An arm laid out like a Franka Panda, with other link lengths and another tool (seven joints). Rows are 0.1 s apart.
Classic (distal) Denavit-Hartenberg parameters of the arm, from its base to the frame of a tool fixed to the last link. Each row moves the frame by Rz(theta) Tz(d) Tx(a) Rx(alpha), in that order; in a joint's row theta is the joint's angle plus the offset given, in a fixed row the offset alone. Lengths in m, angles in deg.
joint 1: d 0.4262  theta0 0  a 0  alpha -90
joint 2: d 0  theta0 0  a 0  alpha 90
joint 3: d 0.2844  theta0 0  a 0.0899  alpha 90
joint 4: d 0  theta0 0  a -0.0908  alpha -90
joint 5: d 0.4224  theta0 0  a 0  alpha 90
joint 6: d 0  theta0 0  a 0.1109  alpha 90
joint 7: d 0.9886  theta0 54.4  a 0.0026  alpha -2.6
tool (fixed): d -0.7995  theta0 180  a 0  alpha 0
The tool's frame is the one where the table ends.
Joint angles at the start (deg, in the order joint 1, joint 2, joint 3, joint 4, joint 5, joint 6, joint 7):
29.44 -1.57 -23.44 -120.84 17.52 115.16 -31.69
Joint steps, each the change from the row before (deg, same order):
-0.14 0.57 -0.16 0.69 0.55 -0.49 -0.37
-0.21 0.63 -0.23 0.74 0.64 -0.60 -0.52
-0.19 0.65 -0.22 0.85 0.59 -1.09 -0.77
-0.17 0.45 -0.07 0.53 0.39 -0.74 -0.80
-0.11 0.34 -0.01 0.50 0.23 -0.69 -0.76
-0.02 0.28 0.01 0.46 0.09 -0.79 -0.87
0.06 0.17 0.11 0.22 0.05 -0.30 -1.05
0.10 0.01 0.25 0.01 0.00 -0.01 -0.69
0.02 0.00 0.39 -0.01 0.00 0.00 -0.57
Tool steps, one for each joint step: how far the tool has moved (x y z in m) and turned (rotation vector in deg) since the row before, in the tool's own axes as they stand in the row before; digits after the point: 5 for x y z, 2 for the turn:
-0.00281 -0.00024 -0.00085 -0.22 0.33 0.10
-0.00341 -0.00126 -0.00093 -0.27 0.42 0.12
-0.00188 -0.00117 -0.00059 -0.08 0.76 -0.24
-0.00072 -0.00068 0.00021 -0.02 0.55 -0.47
0.00006 0.00018 -0.00027 0.04 0.44 -0.63
0.00125 0.00070 0.00015 0.19 0.50 -0.91
0.00168 0.00190 0.00080 0.12 0.20 -1.22
0.00236 0.00312 0.00114 0.08 0.05 -1.02
0.00262 0.00362 0.00140 0.09 0.07 -0.96

